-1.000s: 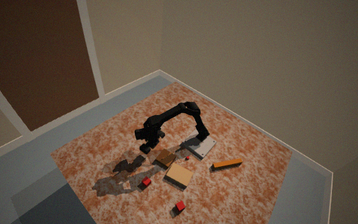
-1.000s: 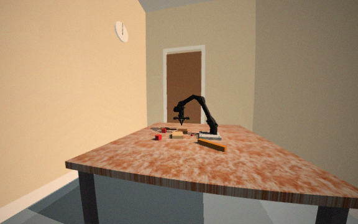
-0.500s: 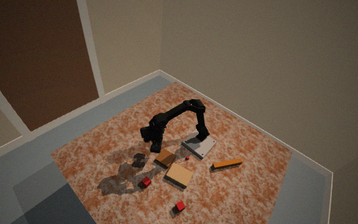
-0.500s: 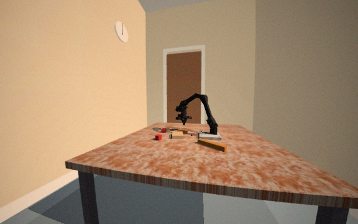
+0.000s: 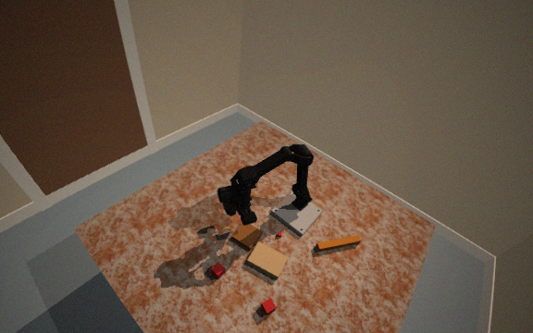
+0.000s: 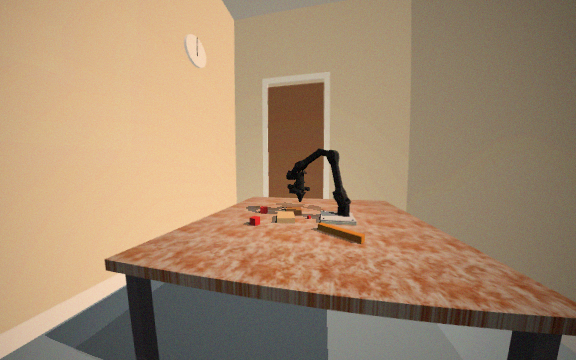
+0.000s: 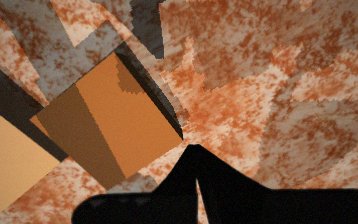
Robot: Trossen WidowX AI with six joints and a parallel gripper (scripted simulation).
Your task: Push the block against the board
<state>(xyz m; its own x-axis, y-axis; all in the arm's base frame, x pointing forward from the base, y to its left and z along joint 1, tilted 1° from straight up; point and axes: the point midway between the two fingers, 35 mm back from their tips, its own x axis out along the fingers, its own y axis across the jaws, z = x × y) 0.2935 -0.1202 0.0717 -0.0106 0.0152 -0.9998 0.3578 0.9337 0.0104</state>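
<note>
Right now the square block is 70 mm to the left of my gripper tip, 50 mm below it and 30 mm ahead of it. Round my gripper tip: long orange board: 390 mm to the left, 260 mm behind, 50 mm below; tan board: 220 mm to the left, 50 mm below, 40 mm ahead; tiny red piece: 170 mm to the left, 90 mm behind, 60 mm below.
</note>
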